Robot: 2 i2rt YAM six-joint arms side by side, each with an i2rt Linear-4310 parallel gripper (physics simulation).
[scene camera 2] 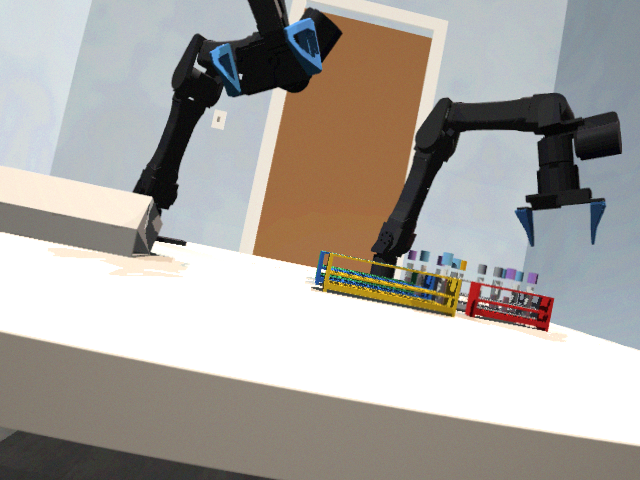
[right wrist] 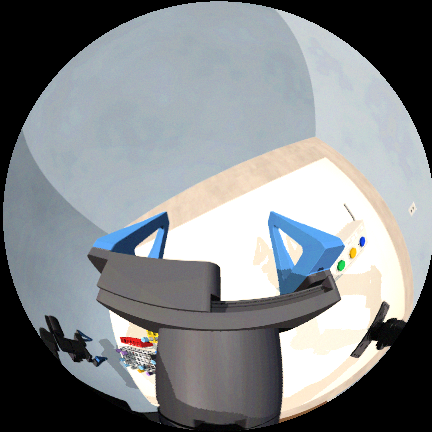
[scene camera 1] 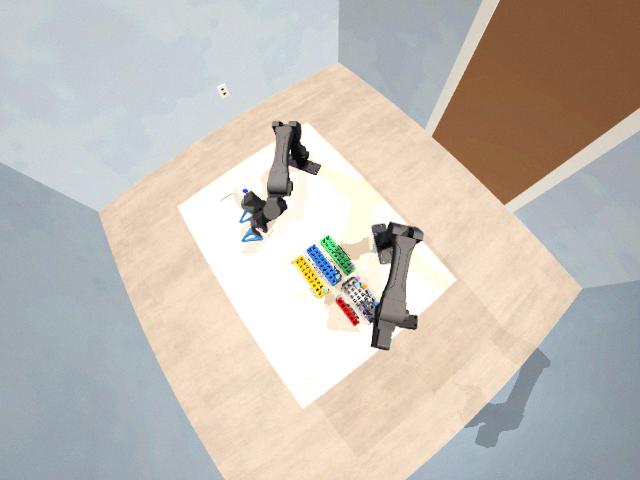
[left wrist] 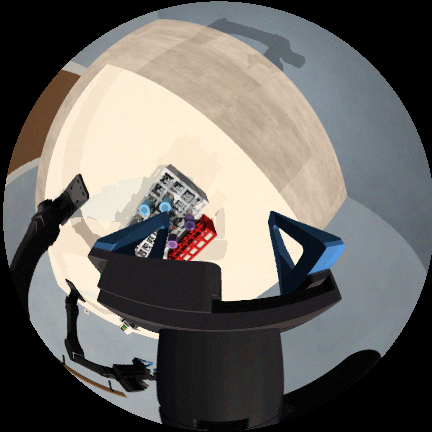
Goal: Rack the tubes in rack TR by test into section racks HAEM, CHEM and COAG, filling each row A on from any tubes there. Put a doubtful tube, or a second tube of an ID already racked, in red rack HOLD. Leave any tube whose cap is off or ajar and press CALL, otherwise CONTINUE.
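Frame: origin at the left arm's base, x ahead, y left, z up, level; metres.
Seen in the pictures: left gripper, fingertip midpoint: point(scene camera 2: 561, 245) point(right wrist: 98, 348) point(left wrist: 218, 216); right gripper, fingertip midpoint: point(scene camera 2: 247, 46) point(right wrist: 217, 216) point(scene camera 1: 240, 232); left arm's base, origin of the base link: point(scene camera 1: 382, 243) point(left wrist: 68, 201); right arm's base, origin of the base link: point(scene camera 1: 302, 164) point(left wrist: 75, 290).
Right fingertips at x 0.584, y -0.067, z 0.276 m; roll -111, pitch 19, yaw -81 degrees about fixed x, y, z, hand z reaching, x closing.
Observation:
Pixels of each thing's top centre, then the offset from my right fingertips to it.
- grey-white rack, middle of its top: point(left wrist: 152, 229) point(scene camera 2: 488, 284) point(right wrist: 135, 360) point(scene camera 1: 364, 300) dz -0.219, dx -0.431, dy +0.311 m
- green rack, middle of its top: point(scene camera 2: 369, 260) point(scene camera 1: 337, 253) dz -0.219, dx -0.359, dy +0.092 m
- blue rack, middle of its top: point(scene camera 2: 376, 262) point(scene camera 1: 323, 263) dz -0.219, dx -0.288, dy +0.125 m
- yellow rack, middle of its top: point(scene camera 2: 393, 265) point(scene camera 1: 310, 275) dz -0.219, dx -0.224, dy +0.168 m
- red rack, middle of its top: point(scene camera 2: 512, 289) point(left wrist: 188, 253) point(right wrist: 129, 341) point(scene camera 1: 347, 311) dz -0.219, dx -0.354, dy +0.346 m
- pale button box, middle of its top: point(scene camera 2: 79, 182) point(right wrist: 345, 248) point(scene camera 1: 248, 201) point(left wrist: 127, 331) dz -0.192, dx +0.020, dy -0.233 m
- green button, middle of its top: point(right wrist: 342, 263) dz -0.201, dx -0.012, dy -0.222 m
- yellow button, middle of its top: point(right wrist: 353, 250) dz -0.201, dx +0.013, dy -0.266 m
- blue button, middle of its top: point(right wrist: 363, 239) dz -0.201, dx +0.039, dy -0.309 m
The grey-white rack point(scene camera 1: 352, 287) point(left wrist: 200, 196) holds several tubes with purple, light-blue, orange and grey caps. Two light-blue caps and two purple caps show in the left wrist view. The green rack point(scene camera 1: 337, 254), blue rack point(scene camera 1: 323, 264) and yellow rack point(scene camera 1: 310, 276) point(scene camera 2: 392, 294) lie side by side, each with a capped tube near its lower end. The red rack point(scene camera 1: 347, 311) point(scene camera 2: 471, 299) point(left wrist: 207, 232) is beside the grey-white rack. Labels are unreadable. My left gripper point(scene camera 2: 562, 243) point(left wrist: 218, 216) is open and empty, high near the grey-white and red racks. My right gripper point(scene camera 1: 241, 231) point(scene camera 2: 275, 83) point(right wrist: 217, 216) is open and empty, far from them.
A pale button box point(right wrist: 347, 241) with a green button point(right wrist: 341, 265), a yellow button point(right wrist: 353, 253) and a blue button point(right wrist: 362, 242) stands near my right gripper. My left arm point(scene camera 1: 400, 279) covers part of the grey-white rack in scene camera 1.

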